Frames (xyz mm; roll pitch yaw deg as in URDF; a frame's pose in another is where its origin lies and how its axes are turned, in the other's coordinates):
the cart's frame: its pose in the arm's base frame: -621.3 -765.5 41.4 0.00 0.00 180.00
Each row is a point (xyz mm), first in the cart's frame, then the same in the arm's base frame.
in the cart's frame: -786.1 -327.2 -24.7
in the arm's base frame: 164.8 -438.3 16.7
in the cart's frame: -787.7 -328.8 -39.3
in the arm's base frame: 166.4 -436.7 2.1
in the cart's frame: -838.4 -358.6 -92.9
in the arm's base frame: 217.1 -406.9 -51.5
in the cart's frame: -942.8 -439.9 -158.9
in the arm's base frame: 321.5 -325.6 -117.5
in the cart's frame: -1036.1 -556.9 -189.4
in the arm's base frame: 414.8 -208.6 -148.0
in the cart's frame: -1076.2 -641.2 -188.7
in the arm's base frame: 454.9 -124.3 -147.3
